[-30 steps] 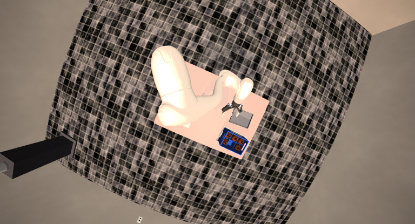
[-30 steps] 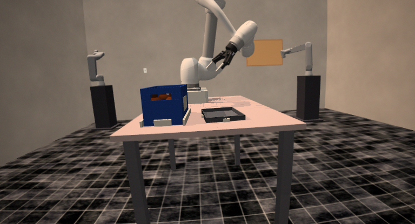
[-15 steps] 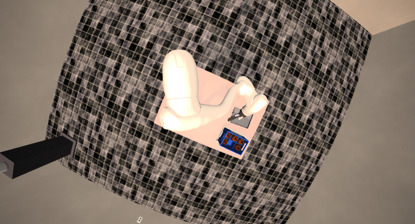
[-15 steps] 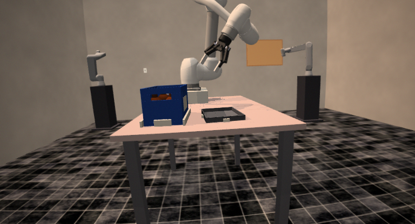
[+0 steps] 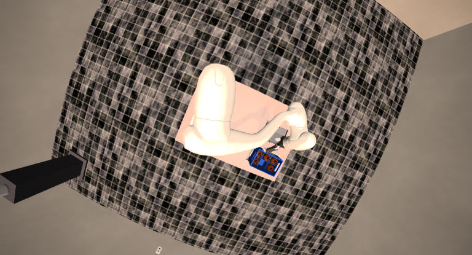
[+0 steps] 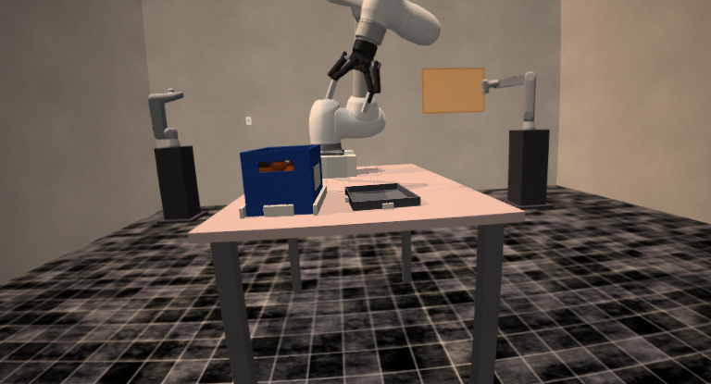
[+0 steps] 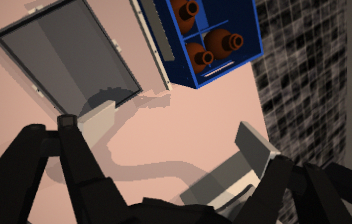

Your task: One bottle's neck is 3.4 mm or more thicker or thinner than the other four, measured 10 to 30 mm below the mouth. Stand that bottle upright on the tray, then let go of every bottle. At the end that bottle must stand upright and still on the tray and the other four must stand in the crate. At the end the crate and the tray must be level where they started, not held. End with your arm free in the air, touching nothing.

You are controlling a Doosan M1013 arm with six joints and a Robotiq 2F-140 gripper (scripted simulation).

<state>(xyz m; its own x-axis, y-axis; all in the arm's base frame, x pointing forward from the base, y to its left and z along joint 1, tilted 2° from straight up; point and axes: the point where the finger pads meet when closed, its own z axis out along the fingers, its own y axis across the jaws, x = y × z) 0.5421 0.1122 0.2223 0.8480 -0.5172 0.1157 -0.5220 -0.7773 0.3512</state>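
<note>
Now: the blue crate 110 mm ahead of my hand, 190 mm to the right of it and 230 mm below it. From my hand the other things lie so: dark tray: 100 mm ahead, 90 mm to the left, 300 mm below; bottle: 20 mm ahead, 150 mm to the right, 220 mm below.
</note>
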